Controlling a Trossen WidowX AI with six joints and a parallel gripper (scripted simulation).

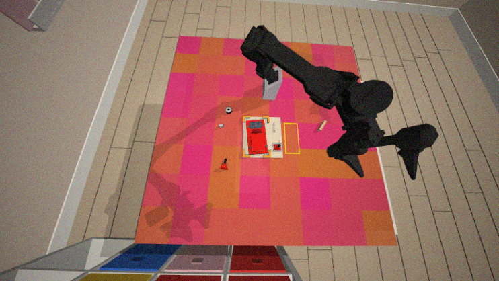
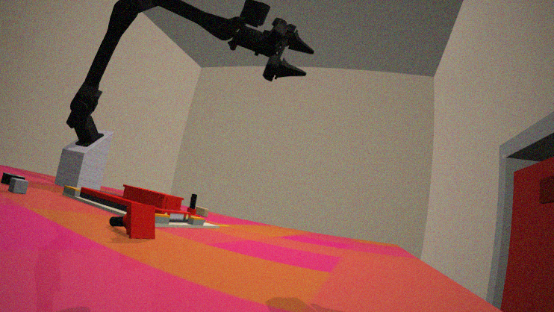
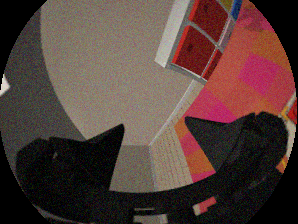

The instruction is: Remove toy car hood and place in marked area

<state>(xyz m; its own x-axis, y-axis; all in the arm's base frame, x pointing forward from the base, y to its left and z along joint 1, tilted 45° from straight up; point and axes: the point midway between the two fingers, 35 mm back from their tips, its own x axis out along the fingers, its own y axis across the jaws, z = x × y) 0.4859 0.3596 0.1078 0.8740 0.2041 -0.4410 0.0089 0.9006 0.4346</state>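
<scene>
My gripper tip is now 180 mm past the red hood, 260 mm to the left of it and 410 mm above it. The rest, counted from my gripper tip: beige peg: 310 mm behind, 130 mm to the left, 440 mm below; then grey ring: 380 mm behind, 440 mm to the right, 440 mm below.
</scene>
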